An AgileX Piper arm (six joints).
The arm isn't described. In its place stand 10 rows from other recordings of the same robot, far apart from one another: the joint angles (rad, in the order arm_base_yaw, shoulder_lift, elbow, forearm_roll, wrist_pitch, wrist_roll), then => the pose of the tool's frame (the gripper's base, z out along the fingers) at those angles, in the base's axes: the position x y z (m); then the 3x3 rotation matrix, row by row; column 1 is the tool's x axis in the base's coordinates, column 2 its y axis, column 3 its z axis.
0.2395 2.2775 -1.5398 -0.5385 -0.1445 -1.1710 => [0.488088, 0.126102, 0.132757], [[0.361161, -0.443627, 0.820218], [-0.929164, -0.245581, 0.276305], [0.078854, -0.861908, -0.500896]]
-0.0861 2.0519 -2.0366 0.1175 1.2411 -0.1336 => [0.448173, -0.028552, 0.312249], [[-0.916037, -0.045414, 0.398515], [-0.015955, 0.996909, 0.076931], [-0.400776, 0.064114, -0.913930]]
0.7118 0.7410 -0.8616 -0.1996 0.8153 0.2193 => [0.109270, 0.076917, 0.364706], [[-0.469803, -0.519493, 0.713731], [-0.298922, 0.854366, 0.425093], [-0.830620, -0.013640, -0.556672]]
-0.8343 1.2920 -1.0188 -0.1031 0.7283 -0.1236 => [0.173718, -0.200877, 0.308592], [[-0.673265, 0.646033, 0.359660], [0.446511, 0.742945, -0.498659], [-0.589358, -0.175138, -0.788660]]
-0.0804 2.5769 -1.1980 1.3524 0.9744 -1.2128 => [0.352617, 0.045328, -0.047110], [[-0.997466, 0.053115, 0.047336], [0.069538, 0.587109, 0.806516], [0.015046, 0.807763, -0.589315]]
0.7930 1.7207 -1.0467 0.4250 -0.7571 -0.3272 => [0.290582, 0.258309, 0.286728], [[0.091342, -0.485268, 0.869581], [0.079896, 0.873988, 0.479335], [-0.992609, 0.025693, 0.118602]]
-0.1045 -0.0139 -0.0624 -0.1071 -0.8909 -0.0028 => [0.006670, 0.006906, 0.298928], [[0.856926, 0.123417, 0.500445], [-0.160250, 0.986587, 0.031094], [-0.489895, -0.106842, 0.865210]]
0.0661 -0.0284 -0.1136 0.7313 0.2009 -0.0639 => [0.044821, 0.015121, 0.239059], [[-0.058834, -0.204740, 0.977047], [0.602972, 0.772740, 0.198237], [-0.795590, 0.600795, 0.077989]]
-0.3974 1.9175 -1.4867 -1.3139 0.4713 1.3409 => [0.398157, -0.210459, 0.274506], [[-0.378628, 0.730973, 0.567732], [0.214259, 0.665962, -0.714554], [-0.900408, -0.148908, -0.408769]]
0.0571 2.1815 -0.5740 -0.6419 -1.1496 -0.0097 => [0.293181, 0.066562, 0.049091], [[-0.260316, -0.645246, 0.718257], [-0.267838, 0.762967, 0.588340], [-0.927631, -0.039222, -0.371434]]
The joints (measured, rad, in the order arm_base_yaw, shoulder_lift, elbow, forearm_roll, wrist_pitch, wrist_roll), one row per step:
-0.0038, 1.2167, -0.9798, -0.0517, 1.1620, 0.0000
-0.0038, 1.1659, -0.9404, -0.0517, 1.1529, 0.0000
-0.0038, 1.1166, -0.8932, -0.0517, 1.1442, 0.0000
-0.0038, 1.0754, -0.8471, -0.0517, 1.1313, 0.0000
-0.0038, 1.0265, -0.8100, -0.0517, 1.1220, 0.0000
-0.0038, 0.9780, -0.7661, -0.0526, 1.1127, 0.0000
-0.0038, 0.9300, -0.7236, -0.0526, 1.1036, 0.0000
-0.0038, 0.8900, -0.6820, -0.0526, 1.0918, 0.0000
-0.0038, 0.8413, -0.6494, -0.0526, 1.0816, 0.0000
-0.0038, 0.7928, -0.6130, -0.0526, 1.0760, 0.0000
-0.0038, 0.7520, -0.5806, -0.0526, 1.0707, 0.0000
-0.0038, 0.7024, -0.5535, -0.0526, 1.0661, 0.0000
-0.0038, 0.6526, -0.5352, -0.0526, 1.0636, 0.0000
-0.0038, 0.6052, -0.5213, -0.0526, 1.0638, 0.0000
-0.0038, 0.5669, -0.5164, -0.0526, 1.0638, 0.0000
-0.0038, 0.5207, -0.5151, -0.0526, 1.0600, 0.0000
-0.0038, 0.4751, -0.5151, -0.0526, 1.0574, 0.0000
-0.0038, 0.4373, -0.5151, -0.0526, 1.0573, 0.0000
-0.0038, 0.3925, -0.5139, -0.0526, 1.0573, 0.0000
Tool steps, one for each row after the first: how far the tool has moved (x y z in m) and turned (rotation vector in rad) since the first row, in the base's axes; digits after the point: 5 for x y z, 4 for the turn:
-0.01209, 0.00006, -0.00013, 0.0000, -0.0205, 0.0005
-0.02457, 0.00013, -0.00339, 0.0000, -0.0313, 0.0009
-0.03501, 0.00019, -0.00832, 0.0001, -0.0393, 0.0016
-0.04596, 0.00025, -0.00999, 0.0001, -0.0603, 0.0020
-0.05727, 0.00024, -0.01422, -0.0008, -0.0742, 0.0027
-0.06810, 0.00030, -0.01872, -0.0008, -0.0888, 0.0031
-0.07711, 0.00036, -0.02451, -0.0008, -0.0990, 0.0037
-0.08647, 0.00042, -0.02708, -0.0008, -0.1253, 0.0043
-0.09621, 0.00047, -0.03142, -0.0009, -0.1430, 0.0046
-0.10424, 0.00051, -0.03596, -0.0009, -0.1567, 0.0048
-0.11282, 0.00056, -0.03846, -0.0011, -0.1838, 0.0051
-0.12069, 0.00059, -0.03892, -0.0013, -0.2178, 0.0052
-0.12801, 0.00062, -0.03882, -0.0015, -0.2511, 0.0052
-0.13350, 0.00064, -0.03713, -0.0017, -0.2845, 0.0052
-0.13969, 0.00067, -0.03381, -0.0020, -0.3332, 0.0054
-0.14601, 0.00070, -0.03048, -0.0023, -0.3814, 0.0055
-0.15150, 0.00072, -0.02805, -0.0025, -0.4193, 0.0055
-0.15812, 0.00075, -0.02581, -0.0028, -0.4628, 0.0055

